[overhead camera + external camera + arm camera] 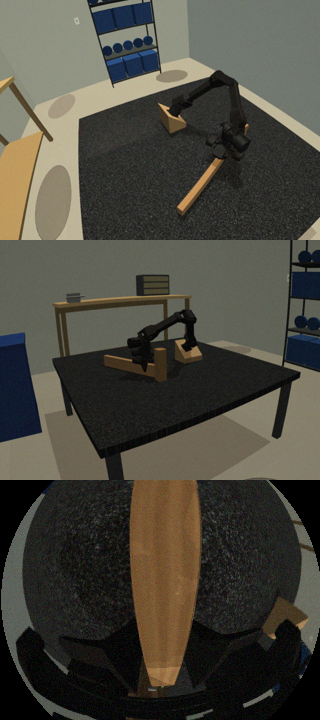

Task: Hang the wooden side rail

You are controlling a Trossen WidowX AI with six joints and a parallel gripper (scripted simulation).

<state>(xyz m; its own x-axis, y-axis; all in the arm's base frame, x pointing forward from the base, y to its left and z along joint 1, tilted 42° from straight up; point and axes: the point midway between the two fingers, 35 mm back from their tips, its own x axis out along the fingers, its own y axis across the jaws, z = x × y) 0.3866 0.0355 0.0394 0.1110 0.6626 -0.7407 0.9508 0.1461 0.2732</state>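
My gripper tip is now 10 mm past the headboard post, 120 mm to the right of it and 60 mm below it.
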